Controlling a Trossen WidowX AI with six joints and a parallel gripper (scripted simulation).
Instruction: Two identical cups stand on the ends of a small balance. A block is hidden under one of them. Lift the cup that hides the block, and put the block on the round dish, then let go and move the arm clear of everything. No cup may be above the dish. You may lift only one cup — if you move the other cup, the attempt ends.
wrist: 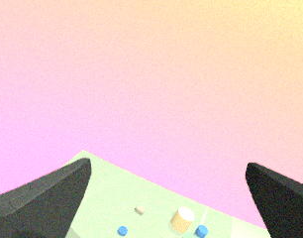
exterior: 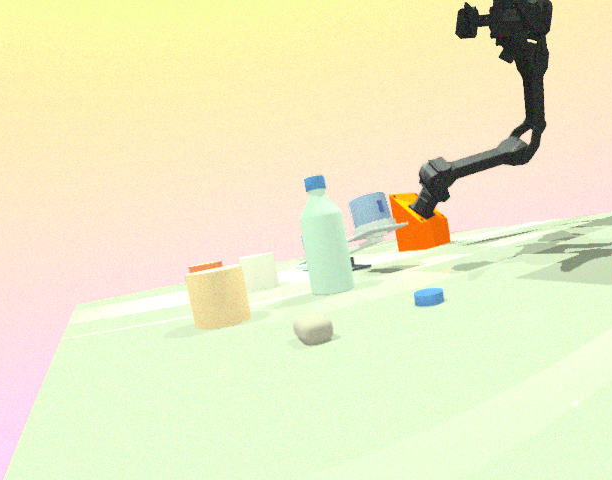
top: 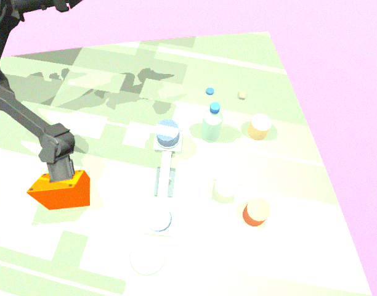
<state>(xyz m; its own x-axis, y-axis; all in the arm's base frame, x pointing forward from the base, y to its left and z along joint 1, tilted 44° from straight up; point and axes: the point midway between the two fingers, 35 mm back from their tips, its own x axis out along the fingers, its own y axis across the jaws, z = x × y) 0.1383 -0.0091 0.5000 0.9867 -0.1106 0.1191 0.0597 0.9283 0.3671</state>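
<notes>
My gripper tip is 52 cm to the left of the pale blue-white block, 41 cm above it and 3 cm short of it. Also, from my gripper tip: pale green bottle 34 cm below, 27 cm ahead, 26 cm to the right; white balance 42 cm below, 39 cm to the right, 8 cm ahead; blue cap 44 cm below, 33 cm ahead, 7 cm to the right.
</notes>
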